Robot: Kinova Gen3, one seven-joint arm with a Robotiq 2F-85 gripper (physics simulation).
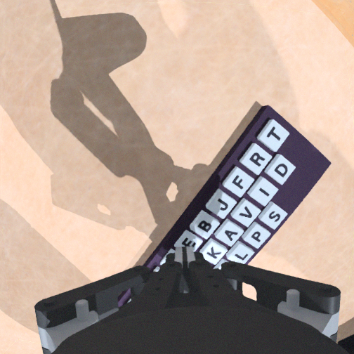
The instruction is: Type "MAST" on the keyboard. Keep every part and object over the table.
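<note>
The dark purple keyboard (306, 155) lies slanted on the table, from the upper right down to the lower left under my gripper. Its white keys carry dark letters: the T key (273, 135) is at the upper right end, the S key (273, 215) is in the row nearest the lower right edge, and the A key (228, 233) is in the middle row. The M key does not show. My gripper (184, 258) is shut and empty, its fingertips over the lower left part of the keyboard, just below the E key (188, 242) and left of the K key (214, 253). The gripper hides the keyboard's lower left part.
The pale tan table top (210, 65) lies around the keyboard. The arm's shadow falls on it at the left and reaches the keyboard's upper left edge. An orange area (342, 12) shows at the top right corner, and a dark shape at the bottom right corner.
</note>
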